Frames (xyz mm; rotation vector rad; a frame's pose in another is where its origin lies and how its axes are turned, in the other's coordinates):
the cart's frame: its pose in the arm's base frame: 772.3 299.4 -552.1 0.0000 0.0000 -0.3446
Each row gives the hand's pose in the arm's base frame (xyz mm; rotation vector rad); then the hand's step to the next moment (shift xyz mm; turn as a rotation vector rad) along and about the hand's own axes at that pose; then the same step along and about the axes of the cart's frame.
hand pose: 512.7 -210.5 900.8 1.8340 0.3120 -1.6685
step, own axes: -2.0 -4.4 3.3 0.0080 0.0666 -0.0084
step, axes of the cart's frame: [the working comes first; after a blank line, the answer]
step, axes of the arm's base frame: -5.5 1.9 0.6 0.0458 -0.0484 0.0116

-5.8 0.0 0.6 0.0594 -0.0301 0.0116
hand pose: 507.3 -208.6 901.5 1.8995 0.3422 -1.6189
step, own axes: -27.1 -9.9 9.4 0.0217 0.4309 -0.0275
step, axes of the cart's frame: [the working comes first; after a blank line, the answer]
step, axes of the arm's base frame: -19.0 7.2 22.6 0.2682 -0.3233 0.1022

-20.3 0.4 22.6 0.3616 -0.2137 0.1022
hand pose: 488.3 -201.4 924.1 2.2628 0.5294 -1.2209
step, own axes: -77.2 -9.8 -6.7 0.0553 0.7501 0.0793
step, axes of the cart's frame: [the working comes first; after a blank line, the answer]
step, axes of the arm's base frame: -41.2 4.4 66.2 0.3933 -0.6376 0.1039

-40.3 -9.7 66.2 0.5855 -0.4673 0.1039
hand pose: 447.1 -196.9 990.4 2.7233 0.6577 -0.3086
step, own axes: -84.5 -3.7 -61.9 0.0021 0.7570 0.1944
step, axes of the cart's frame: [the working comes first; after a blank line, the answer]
step, axes of the arm's base frame: -67.1 -9.0 80.0 0.3350 -0.7060 0.0141

-60.2 -31.1 80.0 0.5538 -0.5513 0.0141
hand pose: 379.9 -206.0 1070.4 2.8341 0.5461 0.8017
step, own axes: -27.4 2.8 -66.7 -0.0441 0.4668 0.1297
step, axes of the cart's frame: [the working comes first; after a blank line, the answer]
step, axes of the arm's base frame: -56.2 -10.3 44.1 0.1759 -0.4531 -0.0213

-49.4 -28.7 44.1 0.3186 -0.3670 -0.0213
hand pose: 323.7 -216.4 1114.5 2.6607 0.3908 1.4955
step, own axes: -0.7 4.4 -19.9 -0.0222 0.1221 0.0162
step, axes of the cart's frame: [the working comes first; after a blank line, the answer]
step, axes of the arm's base frame: -16.4 -5.8 10.7 0.0257 -0.1224 -0.0051

-13.5 -11.0 10.7 0.0655 -0.1065 -0.0051
